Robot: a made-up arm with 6 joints. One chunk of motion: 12 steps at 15 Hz.
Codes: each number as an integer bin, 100 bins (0 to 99) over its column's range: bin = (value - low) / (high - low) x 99, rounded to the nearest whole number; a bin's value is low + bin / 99 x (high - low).
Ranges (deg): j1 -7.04..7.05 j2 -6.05..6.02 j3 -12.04..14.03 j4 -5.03..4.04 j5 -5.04..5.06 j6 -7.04..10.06
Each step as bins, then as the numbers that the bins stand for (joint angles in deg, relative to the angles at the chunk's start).
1 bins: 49 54 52 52 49 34
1 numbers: -0.07 0.53 1.65 -0.27 -0.04 -1.17
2 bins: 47 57 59 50 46 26
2 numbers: -0.35 0.90 3.50 -0.45 -0.35 -2.55
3 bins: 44 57 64 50 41 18
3 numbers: -0.78 0.90 4.81 -0.45 -0.86 -3.93
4 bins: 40 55 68 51 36 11
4 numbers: -1.35 0.66 5.87 -0.36 -1.37 -5.14
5 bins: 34 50 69 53 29 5
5 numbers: -2.20 0.05 6.13 -0.17 -2.08 -6.18
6 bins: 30 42 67 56 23 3
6 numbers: -2.77 -0.93 5.60 0.10 -2.69 -6.52
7 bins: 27 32 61 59 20 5
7 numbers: -3.20 -2.15 4.02 0.38 -3.00 -6.18
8 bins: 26 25 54 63 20 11
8 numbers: -3.34 -3.00 2.18 0.74 -3.00 -5.14
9 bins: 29 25 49 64 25 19
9 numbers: -2.91 -3.00 0.86 0.83 -2.49 -3.76
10 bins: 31 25 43 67 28 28
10 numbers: -2.63 -3.00 -0.72 1.11 -2.18 -2.20
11 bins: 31 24 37 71 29 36
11 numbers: -2.63 -3.12 -2.30 1.47 -2.08 -0.82
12 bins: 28 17 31 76 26 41
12 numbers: -3.05 -3.98 -3.88 1.93 -2.39 0.04
